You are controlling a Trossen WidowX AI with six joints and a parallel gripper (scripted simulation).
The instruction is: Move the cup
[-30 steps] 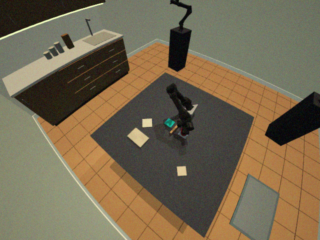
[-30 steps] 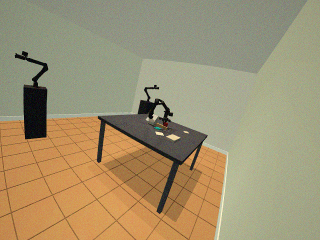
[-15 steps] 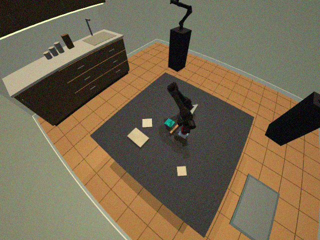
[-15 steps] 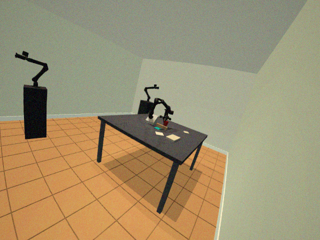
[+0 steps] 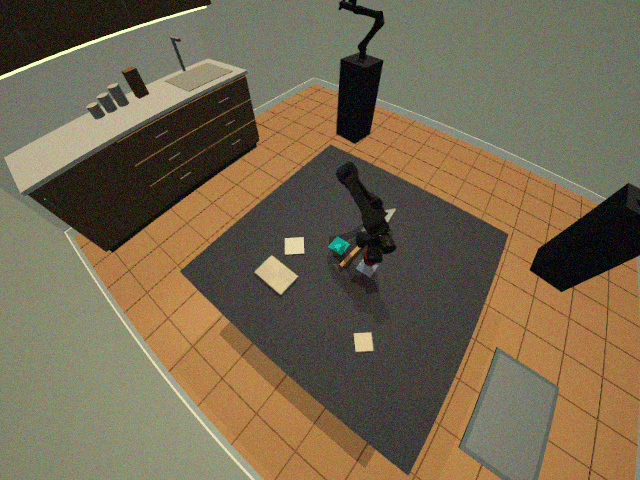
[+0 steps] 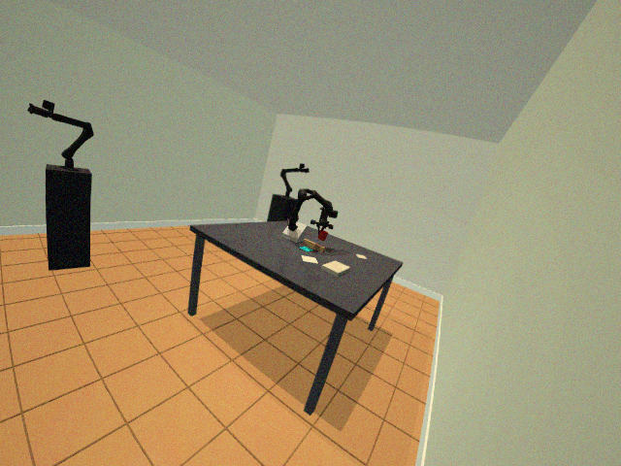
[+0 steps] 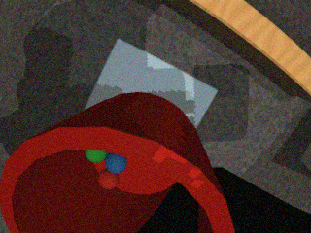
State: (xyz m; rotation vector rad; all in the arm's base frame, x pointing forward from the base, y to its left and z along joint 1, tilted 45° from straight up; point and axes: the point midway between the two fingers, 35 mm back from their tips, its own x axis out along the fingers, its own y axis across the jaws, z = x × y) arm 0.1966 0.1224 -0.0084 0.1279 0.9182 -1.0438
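Right now my gripper tip is 20 mm short of the red cup and 20 mm to the right of it. Also, from my gripper tip: light blue pad: 20 mm ahead, 20 mm to the left, 110 mm below; green marble: 40 mm ahead, 30 mm to the left, 20 mm below; blue marble: 30 mm ahead, 30 mm to the left, 20 mm below.
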